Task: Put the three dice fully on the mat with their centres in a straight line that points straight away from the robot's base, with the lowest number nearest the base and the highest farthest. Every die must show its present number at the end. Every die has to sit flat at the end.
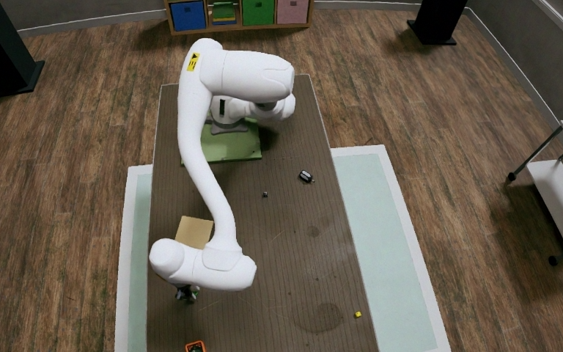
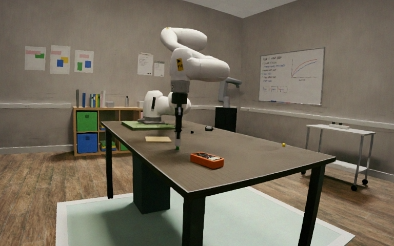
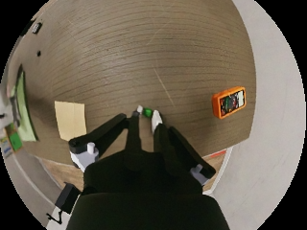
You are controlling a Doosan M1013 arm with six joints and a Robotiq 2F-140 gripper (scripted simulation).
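Right now the green die is 50 mm below my hand. Also, from my hand: small dark die: 400 mm behind, 330 mm to the left, 50 mm below; yellow die: 180 mm ahead, 600 mm to the left, 50 mm below; mat: 260 mm behind, 10 mm to the left, 50 mm below.
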